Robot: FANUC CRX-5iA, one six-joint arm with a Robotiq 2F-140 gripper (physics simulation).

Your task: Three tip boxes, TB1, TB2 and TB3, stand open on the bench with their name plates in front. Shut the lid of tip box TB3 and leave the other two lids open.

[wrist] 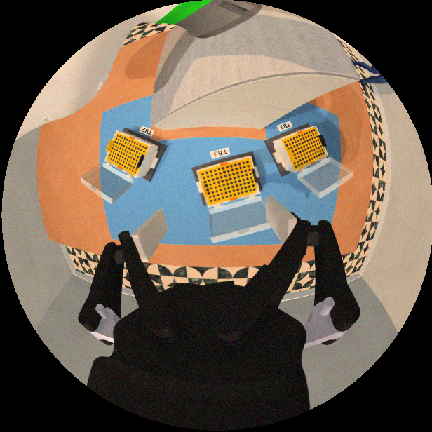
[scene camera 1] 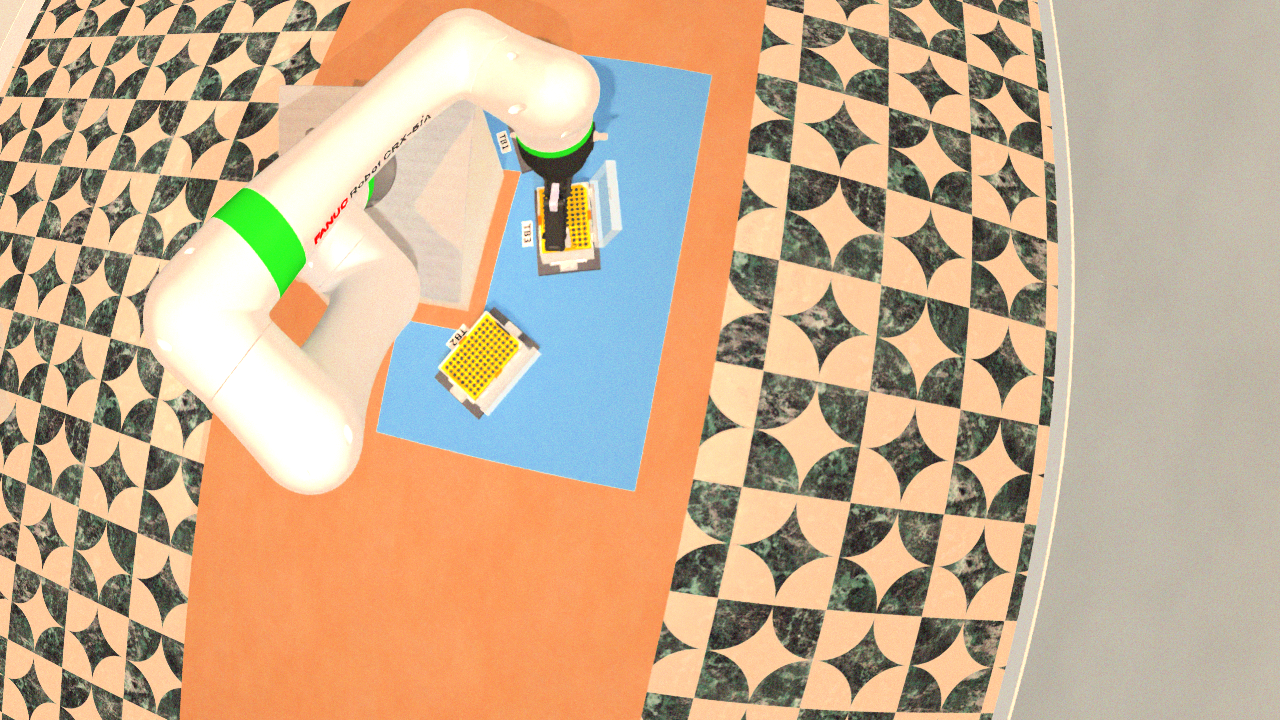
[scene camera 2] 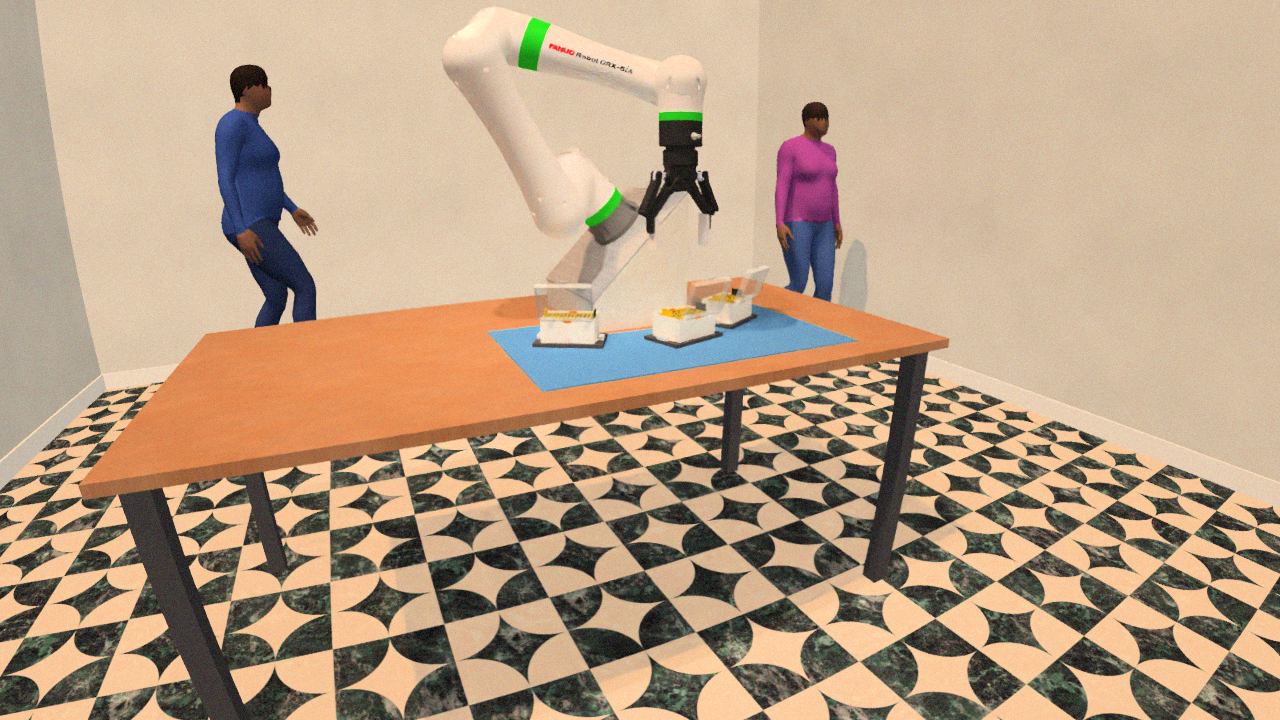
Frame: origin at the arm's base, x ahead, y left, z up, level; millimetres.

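Where they show: gripper, fingertip midpoint: (scene camera 2: 679, 247); arm's base, link origin: (scene camera 2: 618, 224).
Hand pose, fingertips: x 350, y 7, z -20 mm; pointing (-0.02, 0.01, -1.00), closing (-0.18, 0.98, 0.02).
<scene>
Things, the pixels of their centre, and the offset from my fingertips. Level surfaces: height alone.
- Tip box TB3, body centre: (scene camera 1: 558, 223) (scene camera 2: 680, 322) dx -31, dy +22, dz -180 mm
- Tip box TB2, body centre: (scene camera 1: 477, 354) (scene camera 2: 571, 326) dx -99, dy -220, dz -180 mm
- Tip box TB1, body centre: (scene camera 2: 723, 307) dx -136, dy +200, dz -180 mm
- blue mat, surface height: dz -214 mm
- orange bench, surface height: dz -216 mm
Tip box TB3 (scene camera 1: 580, 214) (scene camera 2: 684, 326) (wrist: 230, 182) stands between the others, its clear lid (scene camera 1: 609, 201) (wrist: 240, 219) open on the side away from its name plate (scene camera 1: 527, 234) (wrist: 220, 153). Tip box TB2 (scene camera 1: 483, 356) (scene camera 2: 570, 329) (wrist: 127, 152) has its lid (scene camera 1: 513, 380) (wrist: 107, 182) open. Tip box TB1 (scene camera 2: 731, 309) (wrist: 303, 148) has its lid (wrist: 325, 177) open; the arm hides most of this box in scene camera 1. My gripper (scene camera 1: 554, 217) (scene camera 2: 677, 230) (wrist: 214, 213) is open and empty, pointing down, high above TB3, covering part of that box in scene camera 1.
The boxes stand on a blue mat (scene camera 1: 590, 402) (scene camera 2: 572, 371) (wrist: 170, 190) on an orange bench (scene camera 1: 429, 573) (scene camera 2: 295, 385). The pale robot pedestal (scene camera 1: 438, 223) (wrist: 225, 107) stands beside the mat, on the name plate side. A person in blue (scene camera 2: 253, 170) and one in magenta (scene camera 2: 810, 179) stand behind the bench.
</scene>
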